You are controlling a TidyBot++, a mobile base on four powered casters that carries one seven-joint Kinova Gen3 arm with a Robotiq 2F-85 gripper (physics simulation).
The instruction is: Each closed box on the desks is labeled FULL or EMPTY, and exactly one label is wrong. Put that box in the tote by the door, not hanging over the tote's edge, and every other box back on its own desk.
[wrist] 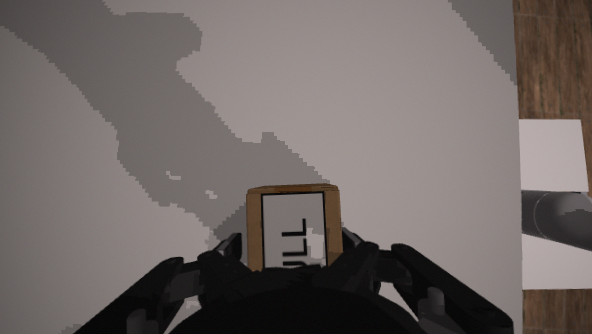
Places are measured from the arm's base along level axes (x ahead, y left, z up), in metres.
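Pixels of known places: gripper, between the fingertips: [290, 240].
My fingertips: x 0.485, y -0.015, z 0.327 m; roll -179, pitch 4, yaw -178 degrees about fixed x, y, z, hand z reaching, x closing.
Behind a point stands the place of what it marks.
A brown box [254, 230] {z 0.373, x 0.504, y -0.039 m} with a white, black-edged label sits on the pale desk top [400, 150] {z 0.323, x 0.381, y -0.097 m} at the lower middle of the wrist view. The letters "ULL" show on the label; its near part is hidden behind the gripper's dark body. My gripper [290, 240] {z 0.327, x 0.485, y -0.015 m} is open, with one finger on the left side of the box and the other on its right side. A narrow gap shows at the left finger; the right finger is very close to the box, and whether it touches cannot be told. The tote does not show in this view.
The desk's straight edge runs down the right side. Beyond it are a brown wooden floor [552, 60] {z -0.397, x -0.945, y -0.728 m}, a white flat piece [552, 155] and a dark grey rounded bar [560, 215]. Shadows of the arm fall across the desk top at the left and upper right.
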